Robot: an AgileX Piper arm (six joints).
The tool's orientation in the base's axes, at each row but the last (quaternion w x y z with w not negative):
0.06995 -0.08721 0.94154 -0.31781
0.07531 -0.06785 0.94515 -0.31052
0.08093 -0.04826 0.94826 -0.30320
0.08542 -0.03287 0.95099 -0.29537
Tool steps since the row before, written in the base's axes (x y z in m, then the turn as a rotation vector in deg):
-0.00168 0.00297 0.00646 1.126 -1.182 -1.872
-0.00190 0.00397 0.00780 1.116 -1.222 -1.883
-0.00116 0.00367 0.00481 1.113 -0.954 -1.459
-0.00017 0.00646 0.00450 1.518 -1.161 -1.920
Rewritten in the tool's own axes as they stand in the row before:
0.00053 -0.00142 -0.00715 -0.708 0.083 2.379
0.00038 -0.00134 -0.00885 -0.690 0.058 2.409
0.00003 0.00022 -0.00616 -0.778 0.029 1.916
-0.00121 0.00277 -0.00727 -1.087 0.115 2.479

